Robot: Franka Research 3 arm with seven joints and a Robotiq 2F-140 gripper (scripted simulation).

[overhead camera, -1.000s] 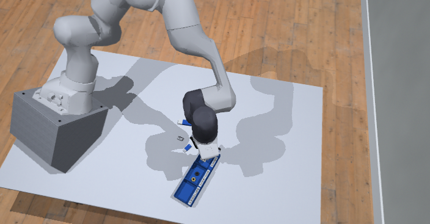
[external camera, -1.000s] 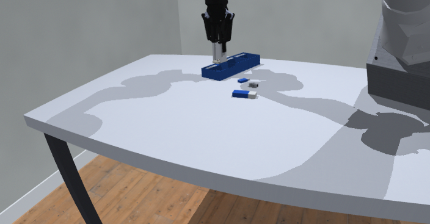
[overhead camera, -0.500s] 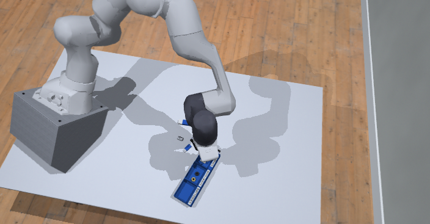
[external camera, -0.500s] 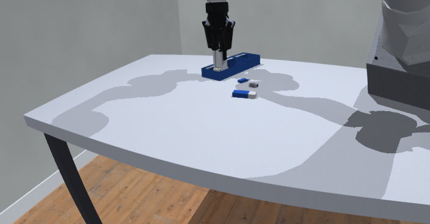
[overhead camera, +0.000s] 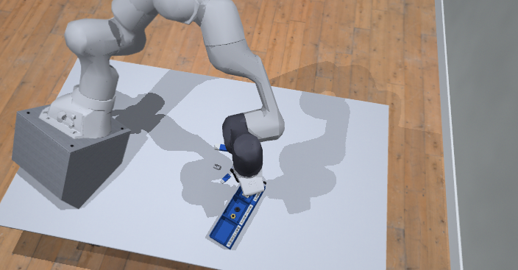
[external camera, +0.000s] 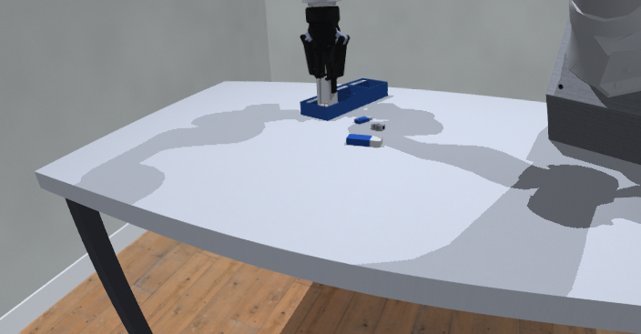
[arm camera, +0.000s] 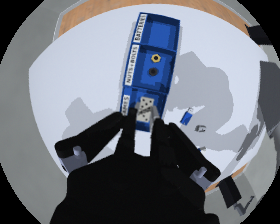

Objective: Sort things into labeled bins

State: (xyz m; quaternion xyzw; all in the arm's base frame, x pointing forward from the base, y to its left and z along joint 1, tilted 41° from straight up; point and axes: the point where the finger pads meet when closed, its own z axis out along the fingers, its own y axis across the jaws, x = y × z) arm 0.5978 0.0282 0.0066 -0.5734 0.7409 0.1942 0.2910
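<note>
Right now my hand is 8 cm to the left of the black disc, 4 cm above it and 1 cm past it. The rest, counted from my hand: gold ring: 11 cm to the right, 4 cm below, 2 cm behind; then cream domino: 3 cm below; then blue block: 10 cm behind, 5 cm below, 1 cm to the left.
</note>
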